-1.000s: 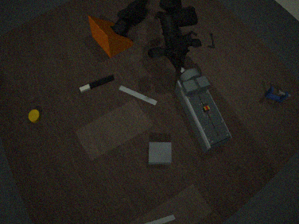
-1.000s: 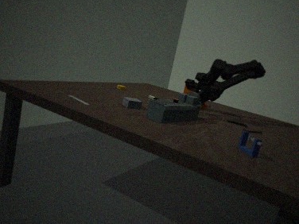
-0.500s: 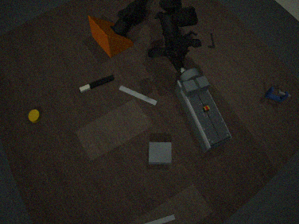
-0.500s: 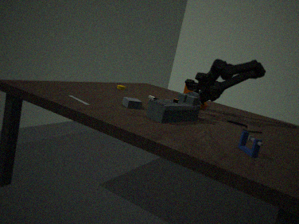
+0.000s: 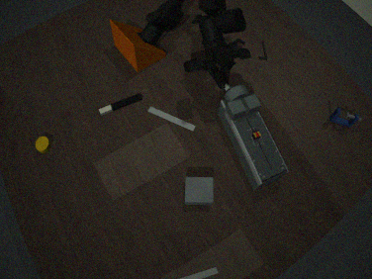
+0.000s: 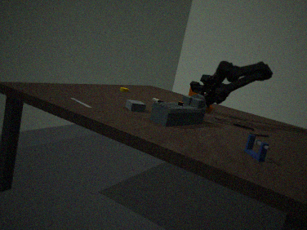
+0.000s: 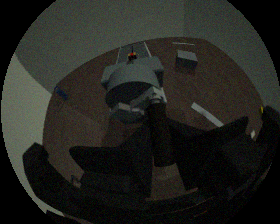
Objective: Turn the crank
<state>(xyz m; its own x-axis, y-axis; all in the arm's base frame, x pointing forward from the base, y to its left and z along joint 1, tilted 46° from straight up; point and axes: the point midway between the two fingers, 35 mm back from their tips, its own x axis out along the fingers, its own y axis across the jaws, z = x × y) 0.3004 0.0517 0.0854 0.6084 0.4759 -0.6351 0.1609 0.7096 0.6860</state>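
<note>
Right now the red pointer is 17 cm ahead of my gripper tip and 1 cm to the right of it. Round my gripper tip: grey block (20 cm to the right, 20 cm ahead, 7 cm below); yellow disc (55 cm to the right, 15 cm behind, 8 cm below); black-and-white marker (29 cm to the right, 15 cm behind, 8 cm below).
</note>
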